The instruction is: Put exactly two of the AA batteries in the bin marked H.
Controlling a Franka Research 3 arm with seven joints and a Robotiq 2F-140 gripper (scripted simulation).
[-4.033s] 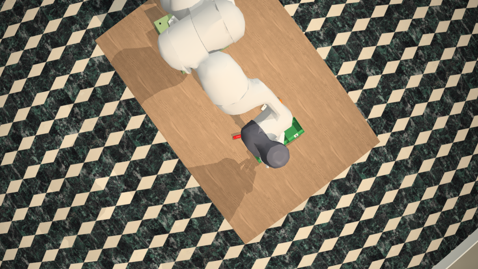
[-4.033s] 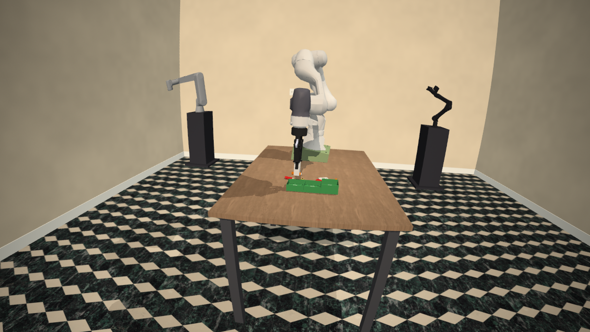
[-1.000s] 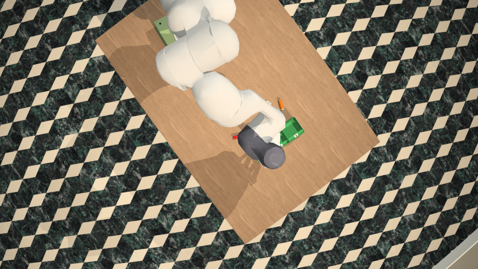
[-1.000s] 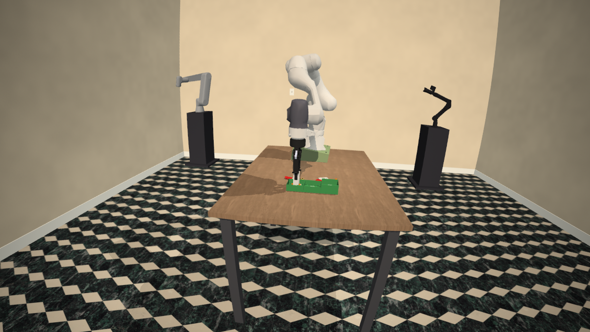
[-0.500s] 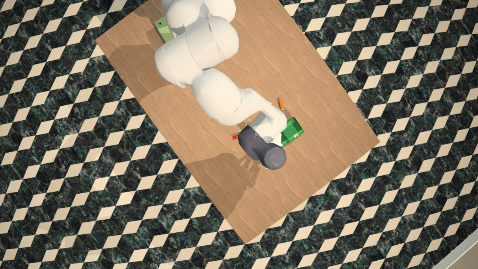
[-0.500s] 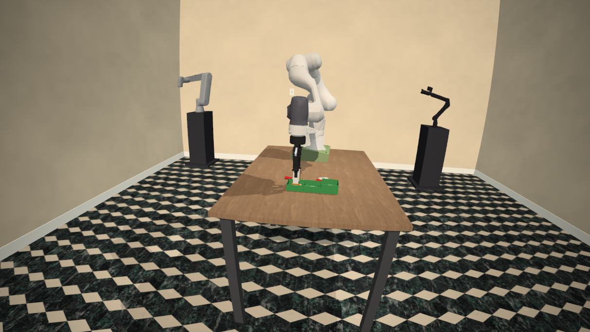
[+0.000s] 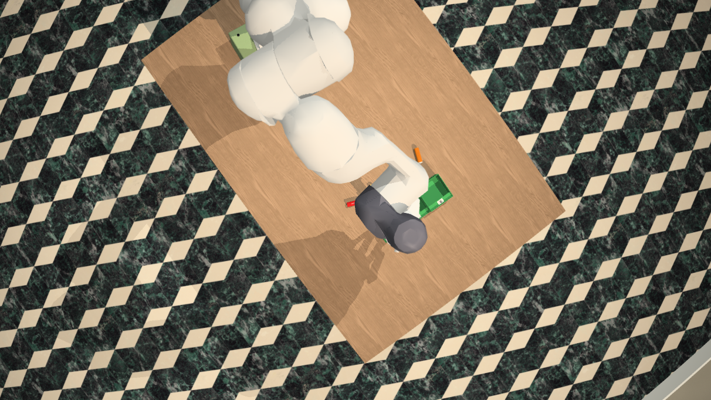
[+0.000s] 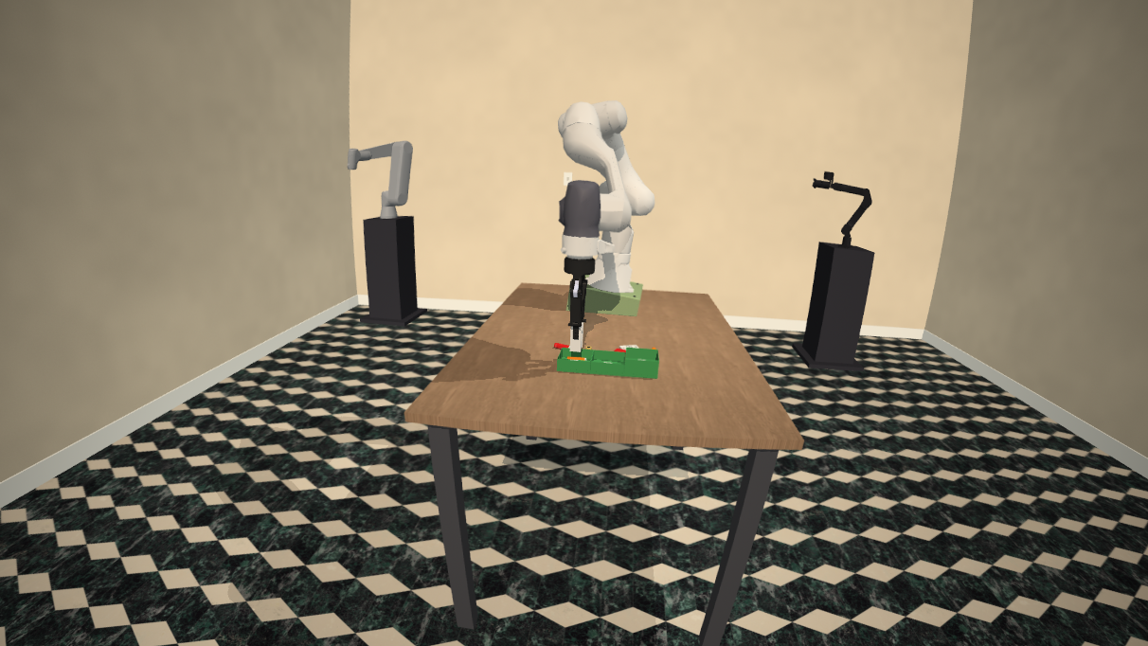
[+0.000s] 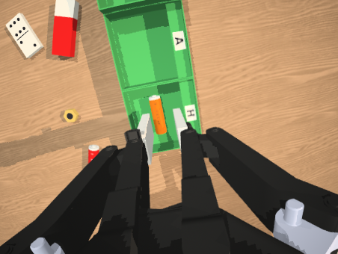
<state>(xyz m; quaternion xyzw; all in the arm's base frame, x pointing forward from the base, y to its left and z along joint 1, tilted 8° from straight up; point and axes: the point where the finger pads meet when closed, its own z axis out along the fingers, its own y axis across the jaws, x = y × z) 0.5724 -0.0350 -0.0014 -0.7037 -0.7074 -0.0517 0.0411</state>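
Now: the orange AA battery 12 cm behind my hand, 20 cm to the left of it and 7 cm below it. Round my hand: red cylinder 11 cm behind, 5 cm to the right, 7 cm below; small brass nut 12 cm behind, 2 cm to the left, 8 cm below; green bin marked H 8 cm to the left, 6 cm below.
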